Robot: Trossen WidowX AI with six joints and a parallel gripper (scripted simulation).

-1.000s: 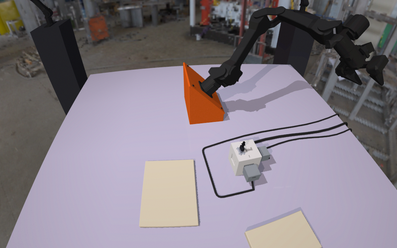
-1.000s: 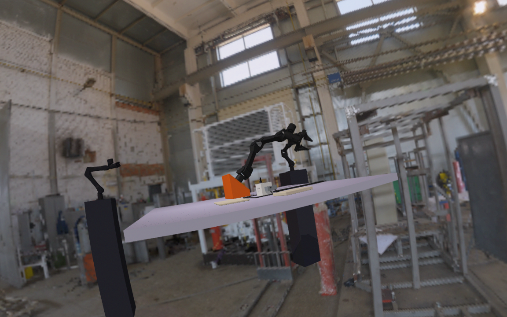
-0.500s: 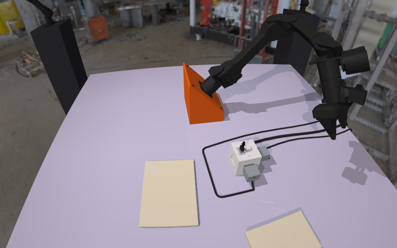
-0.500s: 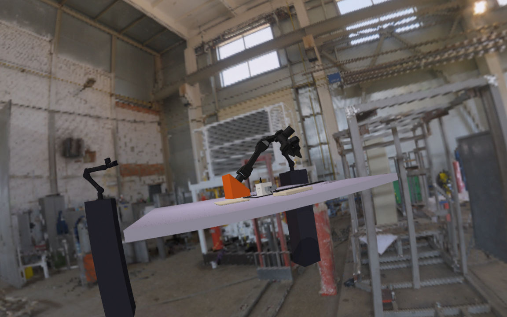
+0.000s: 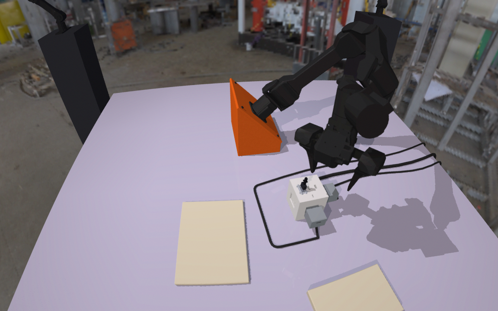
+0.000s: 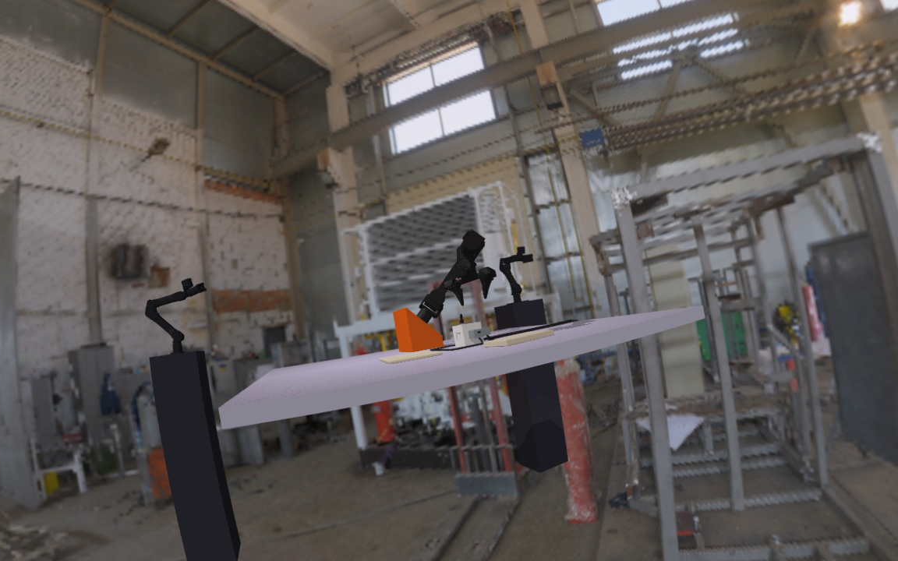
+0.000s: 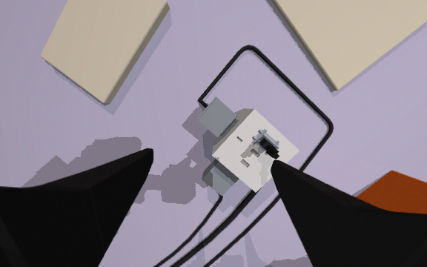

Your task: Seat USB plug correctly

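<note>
Right now the black USB plug is 50 mm below my gripper tip, 50 mm behind it and 40 mm to the right of it. Round my gripper tip: beige pad 270 mm to the right, 140 mm below, 10 mm ahead.
</note>
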